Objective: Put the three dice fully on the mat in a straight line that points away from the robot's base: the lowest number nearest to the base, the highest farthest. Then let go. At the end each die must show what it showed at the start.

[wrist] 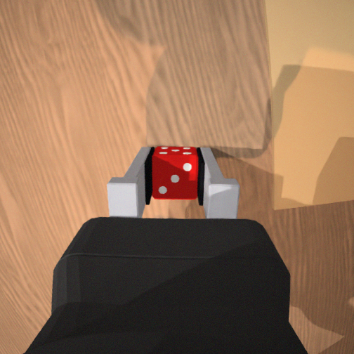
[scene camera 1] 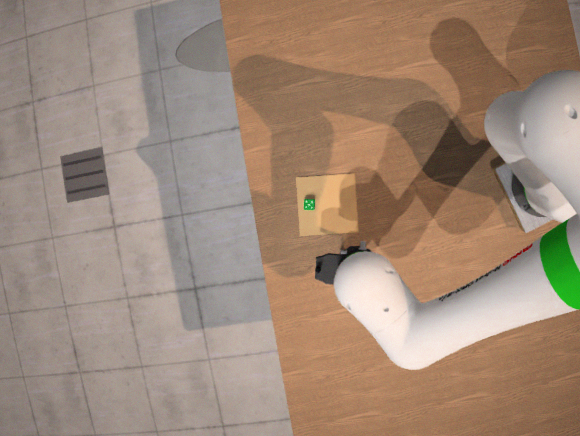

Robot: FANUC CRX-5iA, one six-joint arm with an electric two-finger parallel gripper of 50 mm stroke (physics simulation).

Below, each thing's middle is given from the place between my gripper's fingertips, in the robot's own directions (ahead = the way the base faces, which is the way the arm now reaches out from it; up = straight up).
My hand is 130 mm to the left of the mat [scene camera 1: 335, 212] and 40 mm short of it. The rest, counted from my hand: red die [wrist: 174, 168] 10 mm above.
